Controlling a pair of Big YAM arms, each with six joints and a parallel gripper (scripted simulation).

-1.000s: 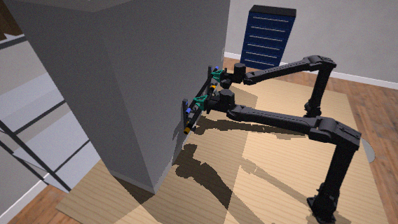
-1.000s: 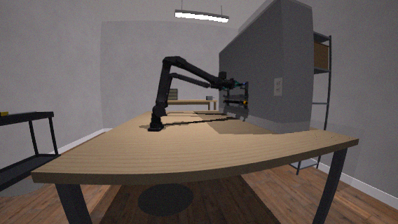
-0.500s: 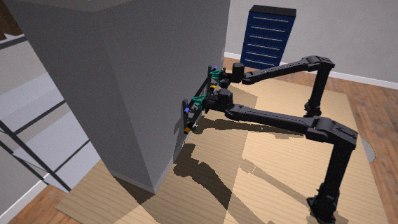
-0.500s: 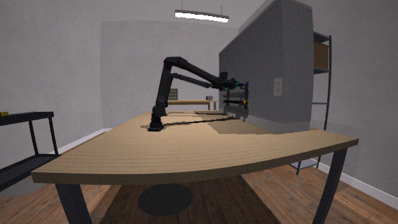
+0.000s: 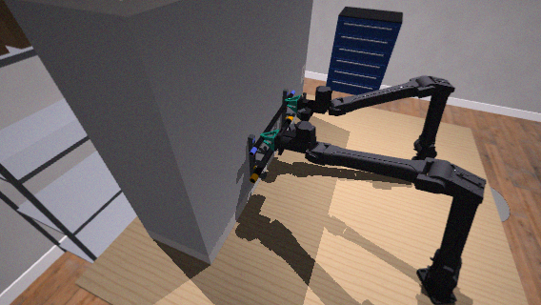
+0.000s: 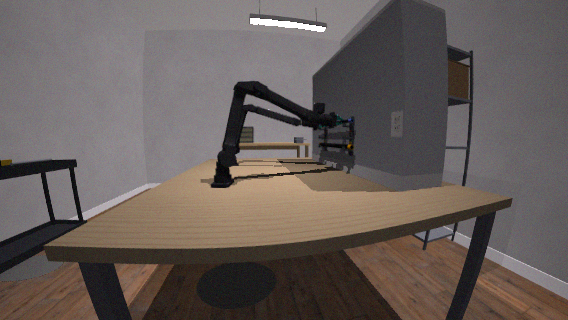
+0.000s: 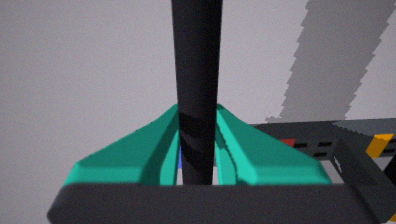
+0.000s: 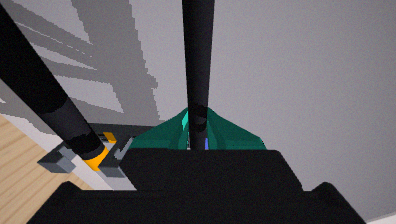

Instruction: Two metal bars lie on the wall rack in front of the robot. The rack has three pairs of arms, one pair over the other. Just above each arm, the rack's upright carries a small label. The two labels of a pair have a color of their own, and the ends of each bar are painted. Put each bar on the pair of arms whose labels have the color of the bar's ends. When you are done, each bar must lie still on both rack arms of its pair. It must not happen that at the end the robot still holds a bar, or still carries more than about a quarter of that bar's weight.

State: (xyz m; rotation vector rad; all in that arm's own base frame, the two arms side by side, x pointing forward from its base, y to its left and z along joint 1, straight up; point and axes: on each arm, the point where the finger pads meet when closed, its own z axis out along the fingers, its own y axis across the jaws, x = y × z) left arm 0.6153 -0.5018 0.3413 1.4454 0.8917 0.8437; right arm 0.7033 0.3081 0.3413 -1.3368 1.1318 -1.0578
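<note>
The blue-ended bar lies 10 mm behind my left hand and 150 mm to the right of it. The rest, counted from my left hand: orange-ended bar: 150 mm to the right, 160 mm below; grey wall block: 180 mm ahead, 190 mm to the right, 110 mm above.
</note>
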